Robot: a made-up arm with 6 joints. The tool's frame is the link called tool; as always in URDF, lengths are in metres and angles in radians. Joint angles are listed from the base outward.
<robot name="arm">
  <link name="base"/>
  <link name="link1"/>
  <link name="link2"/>
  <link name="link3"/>
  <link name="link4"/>
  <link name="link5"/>
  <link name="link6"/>
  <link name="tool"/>
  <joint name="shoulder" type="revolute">
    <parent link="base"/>
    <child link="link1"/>
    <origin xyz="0 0 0.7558"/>
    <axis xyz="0 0 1"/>
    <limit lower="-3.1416" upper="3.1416"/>
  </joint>
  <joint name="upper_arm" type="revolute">
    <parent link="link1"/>
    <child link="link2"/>
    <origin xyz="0.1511 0 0" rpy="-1.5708 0 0"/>
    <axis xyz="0 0 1"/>
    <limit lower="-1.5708" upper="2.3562"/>
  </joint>
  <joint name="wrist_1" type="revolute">
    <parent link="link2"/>
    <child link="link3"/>
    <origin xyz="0 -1.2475 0" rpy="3.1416 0 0"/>
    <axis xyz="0 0 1"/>
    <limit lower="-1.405" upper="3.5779"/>
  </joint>
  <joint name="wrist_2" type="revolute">
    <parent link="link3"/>
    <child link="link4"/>
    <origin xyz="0 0.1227 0" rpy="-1.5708 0 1.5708"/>
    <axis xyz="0 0 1"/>
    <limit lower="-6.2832" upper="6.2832"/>
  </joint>
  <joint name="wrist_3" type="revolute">
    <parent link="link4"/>
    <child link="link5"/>
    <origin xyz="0 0 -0.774" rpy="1.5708 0 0"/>
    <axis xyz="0 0 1"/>
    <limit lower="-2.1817" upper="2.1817"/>
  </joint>
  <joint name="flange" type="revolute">
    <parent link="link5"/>
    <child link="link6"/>
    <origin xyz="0 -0.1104 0" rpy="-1.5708 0 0"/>
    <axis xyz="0 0 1"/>
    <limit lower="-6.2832" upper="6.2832"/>
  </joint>
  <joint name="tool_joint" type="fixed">
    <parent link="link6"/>
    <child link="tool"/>
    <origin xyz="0 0 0" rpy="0 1.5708 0"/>
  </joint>
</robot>
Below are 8 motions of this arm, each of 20 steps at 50 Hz.
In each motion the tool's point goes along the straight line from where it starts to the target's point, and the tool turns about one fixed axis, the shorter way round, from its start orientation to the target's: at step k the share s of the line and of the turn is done. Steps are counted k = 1, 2, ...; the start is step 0. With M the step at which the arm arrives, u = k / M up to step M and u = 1 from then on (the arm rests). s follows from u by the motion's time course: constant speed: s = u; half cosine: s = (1 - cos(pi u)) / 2; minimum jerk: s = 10 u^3 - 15 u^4 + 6 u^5.
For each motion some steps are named. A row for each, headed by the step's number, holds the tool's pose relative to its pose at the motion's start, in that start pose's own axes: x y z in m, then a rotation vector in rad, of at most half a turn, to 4 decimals.
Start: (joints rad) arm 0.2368 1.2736 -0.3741 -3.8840 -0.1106 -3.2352
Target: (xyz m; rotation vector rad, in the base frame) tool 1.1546 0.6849 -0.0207 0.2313 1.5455 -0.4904
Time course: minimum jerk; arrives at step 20
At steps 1, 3, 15, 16, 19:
1: 0.0003 0.0002 -0.0005 -0.0002 0.0000 -0.0001
3: 0.0058 0.0051 -0.0105 -0.0037 0.0004 -0.0029
15: 0.1965 0.1705 -0.3547 -0.1245 0.0138 -0.0972
16: 0.2065 0.1792 -0.3728 -0.1308 0.0145 -0.1021
19: 0.2190 0.1900 -0.3952 -0.1387 0.0154 -0.1083

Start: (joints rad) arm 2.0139 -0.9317 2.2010 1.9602 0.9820 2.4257
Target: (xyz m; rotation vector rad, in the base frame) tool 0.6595 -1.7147 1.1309 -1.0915 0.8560 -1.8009
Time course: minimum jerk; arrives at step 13
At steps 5, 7, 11, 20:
5: 0.0087 0.0925 -0.0218 -0.0010 -0.0560 0.0217
7: 0.0170 0.1817 -0.0428 -0.0020 -0.1100 0.0426
11: 0.0290 0.3087 -0.0727 -0.0033 -0.1869 0.0723
20: 0.0298 0.3177 -0.0748 -0.0034 -0.1924 0.0744

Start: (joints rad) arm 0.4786 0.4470 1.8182 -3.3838 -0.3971 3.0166
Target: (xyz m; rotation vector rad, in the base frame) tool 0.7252 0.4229 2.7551 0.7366 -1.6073 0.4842
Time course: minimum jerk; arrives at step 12
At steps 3, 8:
3: -0.0048 0.0000 -0.0143 -0.0076 0.0032 -0.0064
8: -0.0364 0.0002 -0.1093 -0.0579 0.0242 -0.0488

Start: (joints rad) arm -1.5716 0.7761 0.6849 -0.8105 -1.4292 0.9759
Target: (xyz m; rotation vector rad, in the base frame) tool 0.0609 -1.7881 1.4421 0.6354 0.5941 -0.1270
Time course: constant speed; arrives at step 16
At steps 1, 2, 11, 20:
1: 0.0069 -0.0036 -0.0083 -0.0016 -0.0032 0.0138
2: 0.0137 -0.0072 -0.0167 -0.0032 -0.0064 0.0275
11: 0.0755 -0.0397 -0.0917 -0.0174 -0.0354 0.1514
20: 0.1098 -0.0578 -0.1333 -0.0253 -0.0515 0.2202

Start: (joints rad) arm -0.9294 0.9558 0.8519 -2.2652 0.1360 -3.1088
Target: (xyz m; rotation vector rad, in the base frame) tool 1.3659 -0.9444 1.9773 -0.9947 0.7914 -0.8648
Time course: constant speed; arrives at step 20
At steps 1, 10, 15, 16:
1: -0.0311 -0.0001 0.0305 -0.0141 0.0026 -0.0030
10: -0.3111 -0.0013 0.3055 -0.1408 0.0262 -0.0295
15: -0.4667 -0.0020 0.4582 -0.2113 0.0392 -0.0443
16: -0.4978 -0.0021 0.4887 -0.2253 0.0419 -0.0472

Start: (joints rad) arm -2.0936 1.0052 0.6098 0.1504 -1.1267 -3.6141
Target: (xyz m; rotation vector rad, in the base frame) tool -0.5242 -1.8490 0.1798 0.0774 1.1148 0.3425
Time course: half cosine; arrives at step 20
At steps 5, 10, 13, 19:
5: 0.1273 -0.0725 0.0565 0.0601 -0.0928 0.0082
10: 0.4346 -0.2474 0.1930 0.2051 -0.3169 0.0280
13: 0.6319 -0.3597 0.2806 0.2982 -0.4608 0.0407
19: 0.8639 -0.4917 0.3835 0.4077 -0.6300 0.0556

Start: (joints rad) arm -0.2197 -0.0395 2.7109 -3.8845 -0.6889 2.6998
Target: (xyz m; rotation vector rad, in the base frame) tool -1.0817 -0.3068 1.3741 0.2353 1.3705 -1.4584
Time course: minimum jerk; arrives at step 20
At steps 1, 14, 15, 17, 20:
1: 0.0006 0.0006 0.0007 0.0006 -0.0007 0.0008
14: 0.4392 0.4280 0.5194 0.4550 -0.5147 0.5675
15: 0.4705 0.4585 0.5563 0.4874 -0.5513 0.6079
17: 0.5109 0.4978 0.6041 0.5292 -0.5986 0.6601
20: 0.5248 0.5114 0.6206 0.5437 -0.6150 0.6781

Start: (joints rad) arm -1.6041 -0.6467 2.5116 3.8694 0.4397 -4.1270
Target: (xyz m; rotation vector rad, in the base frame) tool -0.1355 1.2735 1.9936 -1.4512 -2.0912 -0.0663
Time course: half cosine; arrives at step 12
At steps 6, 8, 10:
6: -0.0202 -0.1377 -0.1617 0.0575 0.0970 -0.0284
8: -0.0304 -0.2065 -0.2425 0.0863 0.1455 -0.0426
10: -0.0378 -0.2569 -0.3017 0.1073 0.1810 -0.0530

